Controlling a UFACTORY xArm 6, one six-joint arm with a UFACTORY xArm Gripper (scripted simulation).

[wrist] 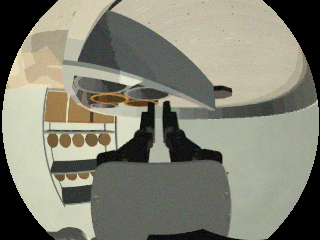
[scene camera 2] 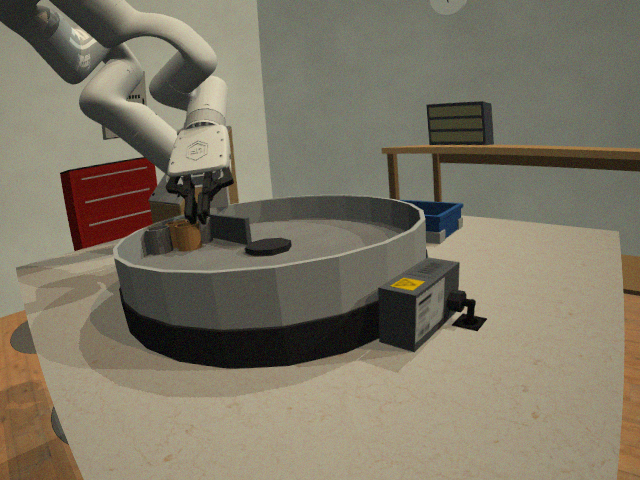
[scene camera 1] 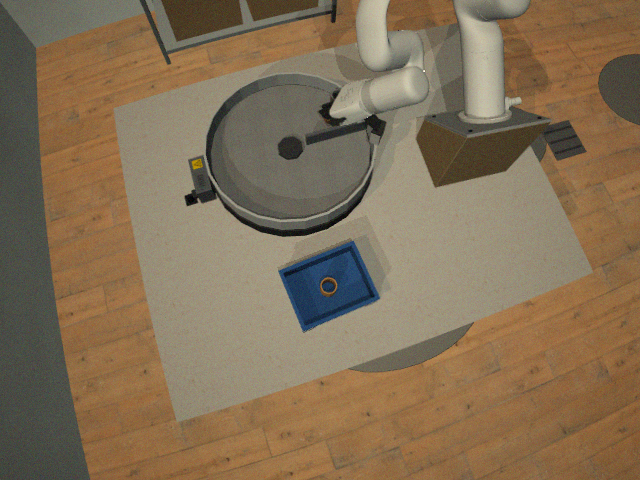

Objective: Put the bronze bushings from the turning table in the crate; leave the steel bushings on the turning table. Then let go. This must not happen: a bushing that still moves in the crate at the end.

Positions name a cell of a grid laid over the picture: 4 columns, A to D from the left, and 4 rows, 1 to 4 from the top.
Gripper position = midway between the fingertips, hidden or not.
my gripper: wrist B2; scene camera 2 B2; scene camera 1 C1
